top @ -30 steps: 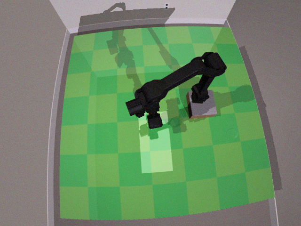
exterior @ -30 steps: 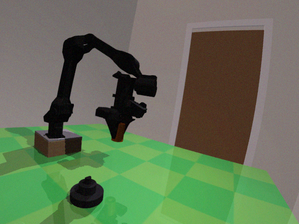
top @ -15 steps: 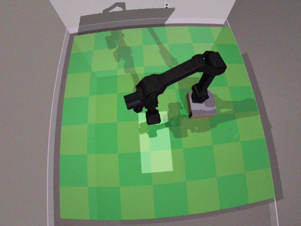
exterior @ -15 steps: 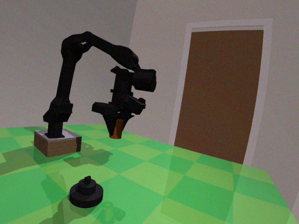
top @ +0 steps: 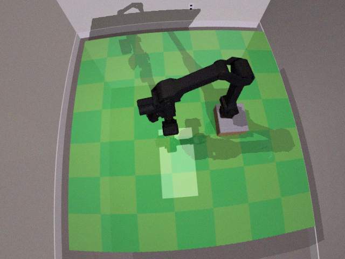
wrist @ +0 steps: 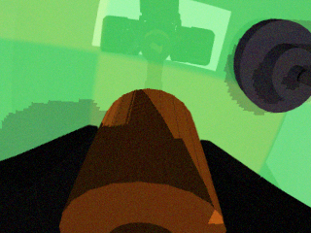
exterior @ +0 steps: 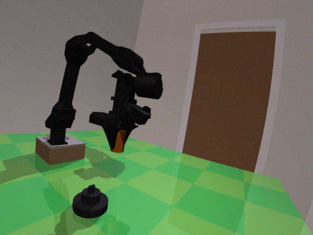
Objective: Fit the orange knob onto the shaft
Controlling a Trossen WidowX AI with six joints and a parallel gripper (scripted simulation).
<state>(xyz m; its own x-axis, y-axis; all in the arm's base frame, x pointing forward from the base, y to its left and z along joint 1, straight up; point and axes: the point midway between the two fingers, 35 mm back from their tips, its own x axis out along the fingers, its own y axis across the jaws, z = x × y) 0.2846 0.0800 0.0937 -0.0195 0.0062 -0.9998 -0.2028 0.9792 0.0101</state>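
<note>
My gripper tip is now 50 mm short of the dark round pedestal, 100 mm to the left of it and 100 mm above it. The rest, counted from my gripper tip: orange knob 20 mm above.
</note>
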